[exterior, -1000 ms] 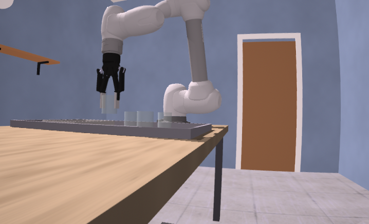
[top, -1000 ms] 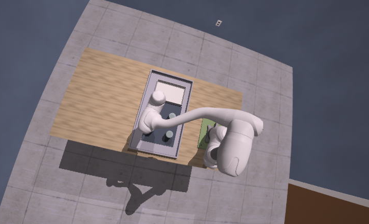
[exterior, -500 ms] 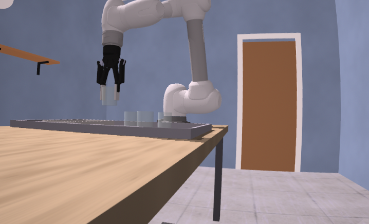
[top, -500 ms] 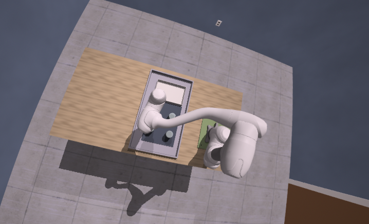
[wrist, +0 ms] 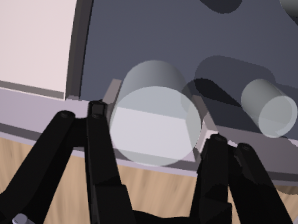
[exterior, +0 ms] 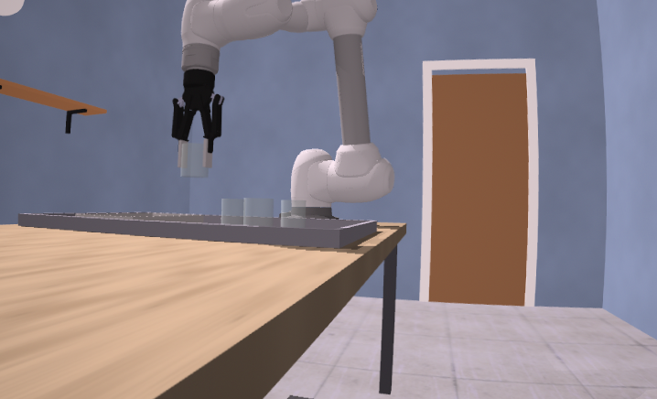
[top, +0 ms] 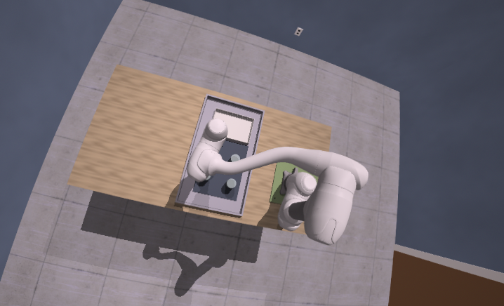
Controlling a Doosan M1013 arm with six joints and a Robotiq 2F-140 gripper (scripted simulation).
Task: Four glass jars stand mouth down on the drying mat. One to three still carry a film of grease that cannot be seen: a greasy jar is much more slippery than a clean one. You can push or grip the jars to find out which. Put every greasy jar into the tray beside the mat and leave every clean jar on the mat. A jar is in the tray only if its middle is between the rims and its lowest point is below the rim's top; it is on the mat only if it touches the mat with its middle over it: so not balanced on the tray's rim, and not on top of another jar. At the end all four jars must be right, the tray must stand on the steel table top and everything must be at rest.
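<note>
My hand is 80 mm past the white tray, 220 mm to the left of it and 170 mm above it. Also, from my hand: dark drying mat 80 mm behind, 100 mm to the left, 180 mm below; grey steel top 60 mm behind, 10 mm to the right, 180 mm below.
</note>
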